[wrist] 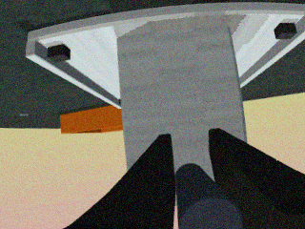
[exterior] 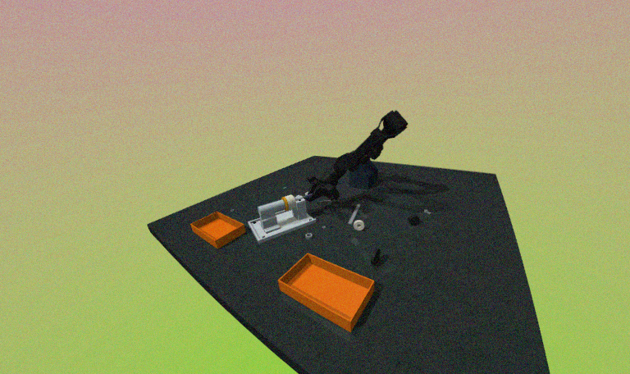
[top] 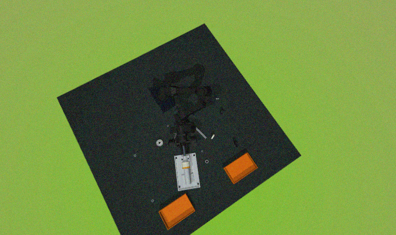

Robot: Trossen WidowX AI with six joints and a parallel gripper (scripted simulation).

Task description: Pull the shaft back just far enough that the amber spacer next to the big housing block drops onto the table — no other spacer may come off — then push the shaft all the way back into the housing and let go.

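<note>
Now: gripper tip 30 mm short of the dark shaft, 20 mm below it and 10 mm to the left of it. The rest, counted from my gripper tip: amber spacer 90 mm ahead, 30 mm to the right, 20 mm above; then baseplate 120 mm ahead, 50 mm to the right, 10 mm below; then grey bar 160 mm to the left, 100 mm behind, 60 mm below.
</note>
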